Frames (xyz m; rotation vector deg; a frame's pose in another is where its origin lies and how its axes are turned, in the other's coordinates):
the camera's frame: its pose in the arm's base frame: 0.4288 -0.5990 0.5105 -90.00 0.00 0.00
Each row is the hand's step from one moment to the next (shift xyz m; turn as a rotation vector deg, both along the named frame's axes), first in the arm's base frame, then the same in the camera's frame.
Working: the arm's base frame: its pose in the camera's frame: -0.4288 0.5105 0.5990 90.00 0.00 0.00

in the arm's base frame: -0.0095 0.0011 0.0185 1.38 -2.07 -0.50
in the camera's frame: -0.0095 -0.0185 0.0011 1.38 0.50 -2.07
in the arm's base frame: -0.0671 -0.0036 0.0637 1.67 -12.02 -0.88
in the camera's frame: -0.0671 -0.0637 -0.0036 1.67 0.88 -12.02
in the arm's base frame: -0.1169 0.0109 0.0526 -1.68 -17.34 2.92
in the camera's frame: -0.1169 -0.0526 0.0109 -1.68 -2.92 -17.34
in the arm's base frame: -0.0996 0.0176 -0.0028 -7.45 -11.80 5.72
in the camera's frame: -0.0996 0.0028 0.0176 -7.45 -5.72 -11.80
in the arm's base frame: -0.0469 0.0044 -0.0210 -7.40 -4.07 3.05
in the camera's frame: -0.0469 0.0210 0.0044 -7.40 -3.05 -4.07
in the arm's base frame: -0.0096 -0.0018 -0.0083 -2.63 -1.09 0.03
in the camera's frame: -0.0096 0.0083 -0.0018 -2.63 -0.03 -1.09
